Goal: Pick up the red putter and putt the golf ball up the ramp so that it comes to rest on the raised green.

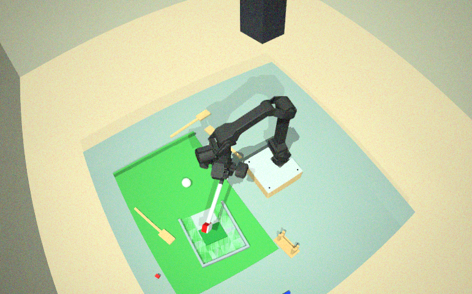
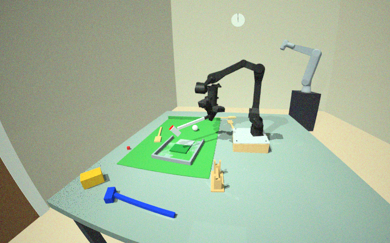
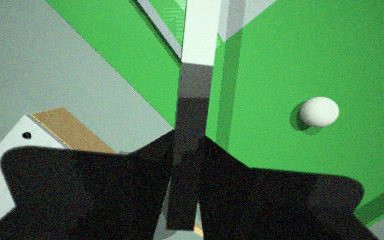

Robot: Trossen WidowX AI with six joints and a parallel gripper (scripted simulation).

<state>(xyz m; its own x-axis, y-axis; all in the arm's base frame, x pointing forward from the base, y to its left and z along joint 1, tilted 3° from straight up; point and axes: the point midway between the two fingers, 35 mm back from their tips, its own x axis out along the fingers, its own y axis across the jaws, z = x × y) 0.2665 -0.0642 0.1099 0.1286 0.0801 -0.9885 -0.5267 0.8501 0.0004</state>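
Now: gripper tip 10 cm short of the red putter, 7 cm to the right of it and 1 cm below it. Round my gripper tip: grey frame: 18 cm ahead, 14 cm to the left, 12 cm below; white golf ball: 14 cm to the right, 11 cm below, 11 cm ahead; green mat: 20 cm ahead, 13 cm below, 4 cm to the right.
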